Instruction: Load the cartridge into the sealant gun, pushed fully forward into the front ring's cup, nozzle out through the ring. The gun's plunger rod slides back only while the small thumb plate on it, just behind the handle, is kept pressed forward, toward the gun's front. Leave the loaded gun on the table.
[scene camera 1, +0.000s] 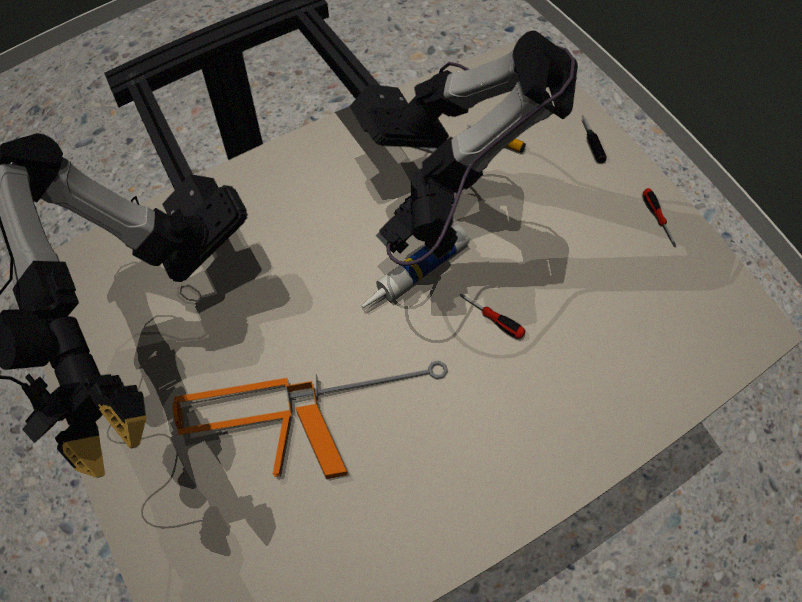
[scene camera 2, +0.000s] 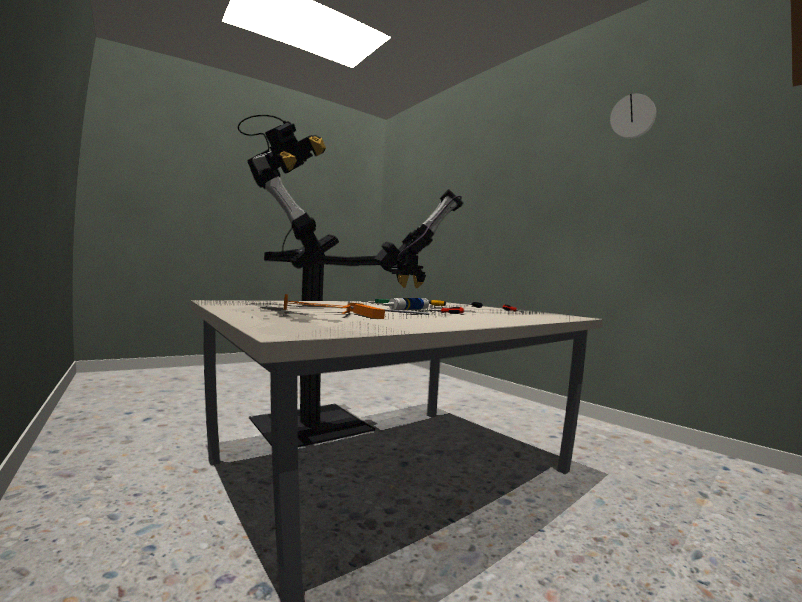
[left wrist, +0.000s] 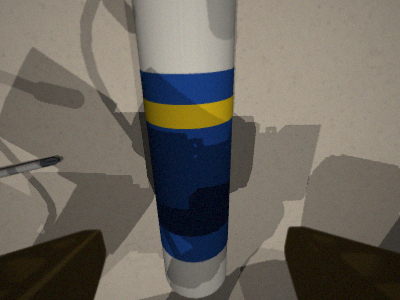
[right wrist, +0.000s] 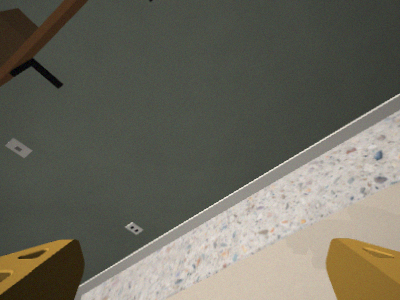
Observation:
I see my left gripper (left wrist: 195, 239), my right gripper (scene camera 1: 117, 462), an orange sealant gun (scene camera 1: 177, 411) and a cartridge (left wrist: 186, 62).
My right gripper is seen too in scene camera 2 (scene camera 2: 308, 152) and in the right wrist view (right wrist: 204, 250). The left wrist view does not show the orange sealant gun: it is out of frame. The right wrist view misses the orange sealant gun: it is out of frame.

